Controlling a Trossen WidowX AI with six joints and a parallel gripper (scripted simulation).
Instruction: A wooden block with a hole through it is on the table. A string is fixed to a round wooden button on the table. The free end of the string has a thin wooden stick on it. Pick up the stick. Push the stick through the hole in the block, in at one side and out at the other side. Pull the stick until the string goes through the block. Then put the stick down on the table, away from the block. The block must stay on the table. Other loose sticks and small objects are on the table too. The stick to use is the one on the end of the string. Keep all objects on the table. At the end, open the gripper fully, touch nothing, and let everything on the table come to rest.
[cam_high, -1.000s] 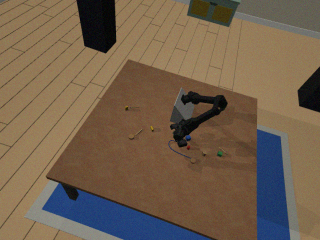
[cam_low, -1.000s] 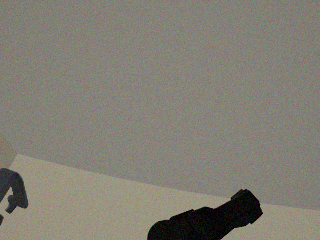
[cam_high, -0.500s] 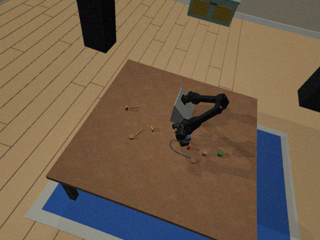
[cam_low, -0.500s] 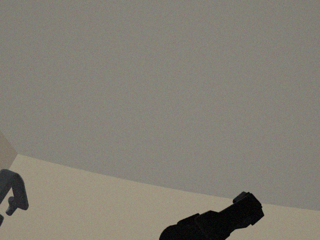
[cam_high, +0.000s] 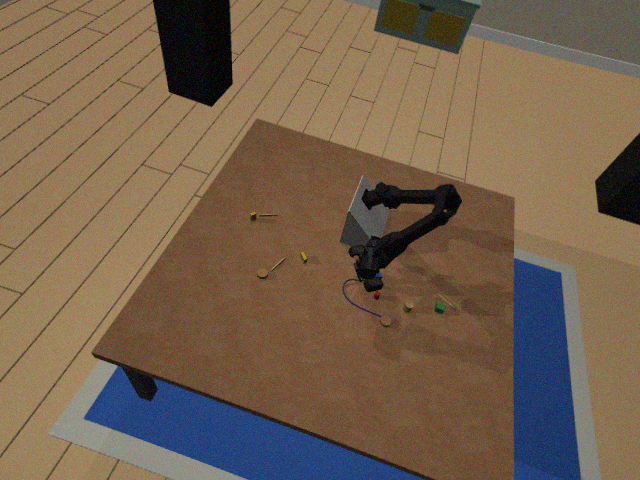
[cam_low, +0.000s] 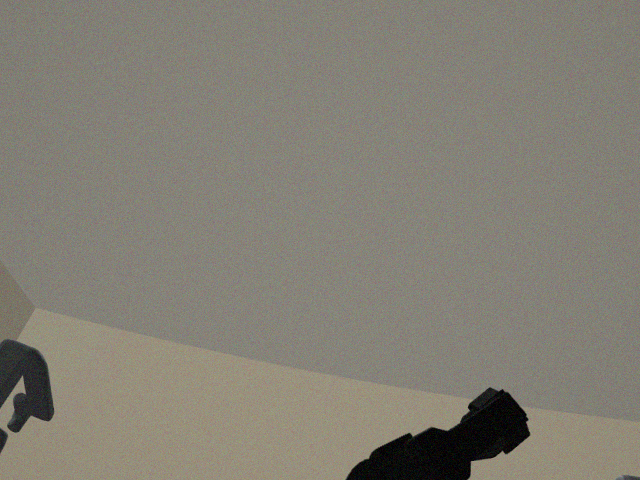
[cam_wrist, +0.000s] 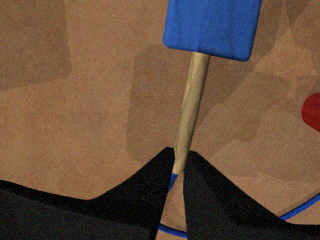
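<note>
Now: the blue cube 5 cm to the left of my gripper tip and 4 cm behind it. From my gripper tip the other things lie so: red peg: 8 cm to the left, 4 cm ahead; then round wooden button: 13 cm to the left, 12 cm ahead, 1 cm below; then thin wooden stick: 1 cm to the left, 1 cm behind.
</note>
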